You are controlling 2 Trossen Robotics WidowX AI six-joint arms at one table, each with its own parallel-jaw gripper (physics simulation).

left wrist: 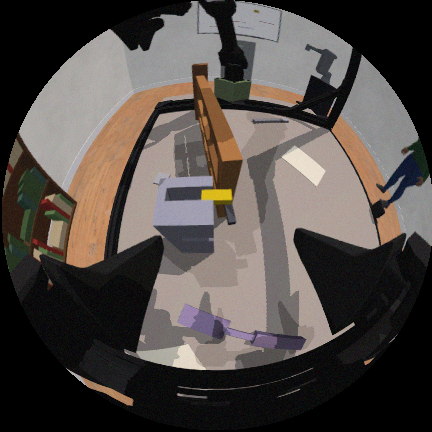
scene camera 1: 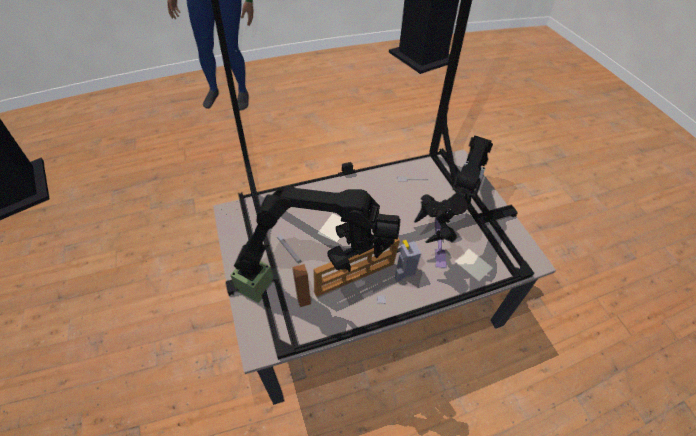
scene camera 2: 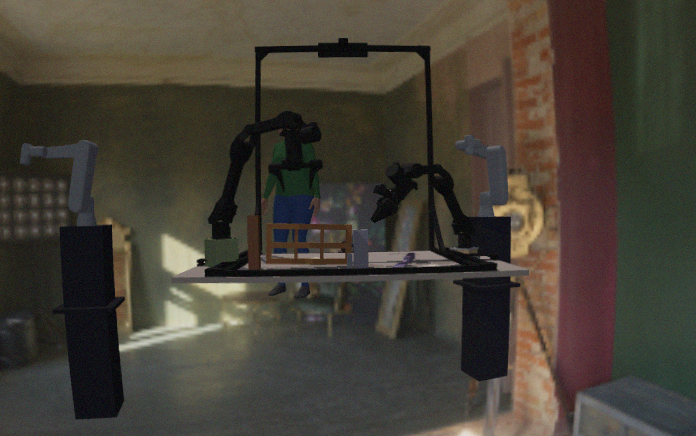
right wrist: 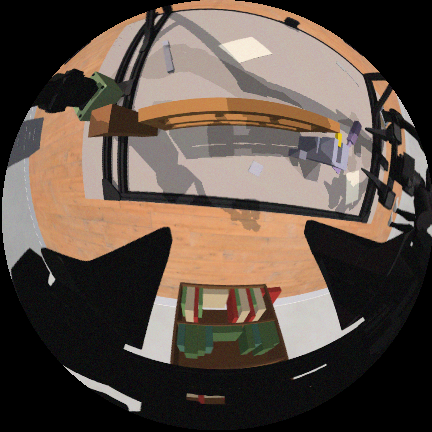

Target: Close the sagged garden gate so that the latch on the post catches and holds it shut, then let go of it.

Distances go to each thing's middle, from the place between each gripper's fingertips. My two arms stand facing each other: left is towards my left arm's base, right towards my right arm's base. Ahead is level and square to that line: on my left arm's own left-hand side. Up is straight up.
Now: the wooden gate (scene camera 2: 347, 245) 100 mm behind my right hand, 70 mm to the left of it and 200 mm below it. Round my right hand: grey latch post (left wrist: 180, 215) 30 mm behind, 230 mm to the left, 210 mm below; brown hinge post (right wrist: 109, 120) 130 mm behind, 140 mm to the right, 180 mm below.
Now: the grey latch post 10 cm below my left hand, 7 cm to the right of it and 2 cm ahead of it. The rest, counted from my left hand: wooden gate: 22 cm to the right, 8 cm below, 4 cm behind; brown hinge post: 44 cm to the right, 7 cm below, 7 cm behind.
